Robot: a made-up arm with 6 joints. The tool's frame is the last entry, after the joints. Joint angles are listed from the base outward. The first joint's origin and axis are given. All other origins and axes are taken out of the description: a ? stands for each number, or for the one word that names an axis. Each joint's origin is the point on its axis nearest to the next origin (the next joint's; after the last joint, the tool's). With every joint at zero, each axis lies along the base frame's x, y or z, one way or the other. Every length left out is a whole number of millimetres.
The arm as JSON. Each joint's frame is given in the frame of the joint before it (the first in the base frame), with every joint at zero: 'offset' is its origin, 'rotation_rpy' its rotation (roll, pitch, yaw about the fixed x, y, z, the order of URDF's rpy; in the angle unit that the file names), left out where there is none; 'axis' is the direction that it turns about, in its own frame. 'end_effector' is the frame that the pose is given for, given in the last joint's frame.
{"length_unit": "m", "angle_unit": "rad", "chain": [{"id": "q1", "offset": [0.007, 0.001, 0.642], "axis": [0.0, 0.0, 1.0]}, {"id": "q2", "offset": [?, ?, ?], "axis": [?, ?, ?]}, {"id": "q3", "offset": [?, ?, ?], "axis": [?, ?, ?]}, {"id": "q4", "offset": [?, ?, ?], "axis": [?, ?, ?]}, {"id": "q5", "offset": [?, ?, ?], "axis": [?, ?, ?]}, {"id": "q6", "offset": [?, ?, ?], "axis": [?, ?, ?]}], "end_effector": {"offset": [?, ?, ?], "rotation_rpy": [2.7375, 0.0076, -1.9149]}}
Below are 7 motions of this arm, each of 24 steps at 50 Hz.
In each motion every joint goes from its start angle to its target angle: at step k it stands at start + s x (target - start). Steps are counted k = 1, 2, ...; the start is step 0. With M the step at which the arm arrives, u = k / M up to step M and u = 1 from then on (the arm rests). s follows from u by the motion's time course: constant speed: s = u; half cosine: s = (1 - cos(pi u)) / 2; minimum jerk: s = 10 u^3 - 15 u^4 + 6 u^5.
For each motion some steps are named. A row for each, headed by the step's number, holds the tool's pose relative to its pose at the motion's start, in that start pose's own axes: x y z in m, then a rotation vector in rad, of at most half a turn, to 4 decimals.
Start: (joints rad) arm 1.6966 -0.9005 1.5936 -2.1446 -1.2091 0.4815
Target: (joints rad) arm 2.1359 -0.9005 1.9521 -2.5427 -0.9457 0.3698
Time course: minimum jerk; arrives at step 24
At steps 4, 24:
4: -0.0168 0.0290 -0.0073 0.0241 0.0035 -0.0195
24: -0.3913 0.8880 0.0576 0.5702 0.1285 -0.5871

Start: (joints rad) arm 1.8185 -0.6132 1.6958 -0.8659 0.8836 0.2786
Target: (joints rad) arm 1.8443 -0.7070 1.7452 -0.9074 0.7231 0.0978
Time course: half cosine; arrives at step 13
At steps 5, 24:
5: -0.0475 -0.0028 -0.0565 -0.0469 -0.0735 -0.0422
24: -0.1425 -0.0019 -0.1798 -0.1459 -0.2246 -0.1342

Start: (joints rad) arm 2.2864 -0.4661 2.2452 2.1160 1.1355 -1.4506
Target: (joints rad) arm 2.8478 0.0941 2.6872 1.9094 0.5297 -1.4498
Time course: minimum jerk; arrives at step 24
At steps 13, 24:
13: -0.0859 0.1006 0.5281 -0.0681 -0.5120 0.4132
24: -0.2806 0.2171 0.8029 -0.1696 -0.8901 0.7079

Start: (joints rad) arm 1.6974 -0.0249 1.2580 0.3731 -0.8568 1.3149
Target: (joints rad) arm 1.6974 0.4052 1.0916 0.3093 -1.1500 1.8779
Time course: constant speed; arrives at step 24
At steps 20, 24:
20: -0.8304 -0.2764 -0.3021 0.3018 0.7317 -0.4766
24: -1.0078 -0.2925 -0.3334 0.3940 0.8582 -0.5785

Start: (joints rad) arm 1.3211 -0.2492 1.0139 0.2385 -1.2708 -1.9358
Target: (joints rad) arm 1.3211 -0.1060 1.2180 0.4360 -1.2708 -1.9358
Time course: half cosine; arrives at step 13
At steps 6, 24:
6: -0.0386 -0.0303 -0.0104 0.0721 0.0158 -0.0530
24: -0.0800 -0.0699 -0.0255 0.1640 0.0327 -0.1214

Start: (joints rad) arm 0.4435 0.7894 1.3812 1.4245 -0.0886 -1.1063
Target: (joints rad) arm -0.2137 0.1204 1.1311 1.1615 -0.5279 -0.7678
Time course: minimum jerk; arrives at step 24
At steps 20, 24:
20: 0.9339 0.7420 -0.6609 0.1342 -0.0539 0.9767
24: 0.9426 0.7859 -0.6765 0.1380 -0.0557 1.0087

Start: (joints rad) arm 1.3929 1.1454 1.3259 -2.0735 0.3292 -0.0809
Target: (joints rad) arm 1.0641 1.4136 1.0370 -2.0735 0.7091 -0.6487
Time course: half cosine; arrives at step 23
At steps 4, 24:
4: 0.0121 -0.0079 -0.0846 0.0558 -0.0528 -0.0073
24: 0.2262 0.2097 -1.1160 0.7978 -0.6183 -0.3237

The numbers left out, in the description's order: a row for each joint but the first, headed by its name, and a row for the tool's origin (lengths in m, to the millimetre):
q2: xyz 0.055 -0.014 0.0, axis 0.0 1.0 0.0
q3: xyz -0.028 0.0 1.199, axis 0.0 -1.0 0.0
q4: xyz 0.845 0.0 0.273, axis -1.0 0.0 0.0
q5: xyz 0.0 -0.041 -0.018, axis 0.0 -1.0 0.0
q6: xyz 0.188 0.0 0.02, axis -1.0 0.0 0.0
tool: xyz 0.0 -0.004 0.011

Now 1 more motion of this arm.
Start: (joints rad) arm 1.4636 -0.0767 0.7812 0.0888 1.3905 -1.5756
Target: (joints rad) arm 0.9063 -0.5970 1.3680 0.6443 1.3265 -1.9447
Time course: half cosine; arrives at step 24
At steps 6, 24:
6: -0.2312 -0.0912 -0.0320 -0.1157 0.1327 -0.0955
24: -1.4342 -0.3066 0.7152 -0.8970 0.9669 -0.3921

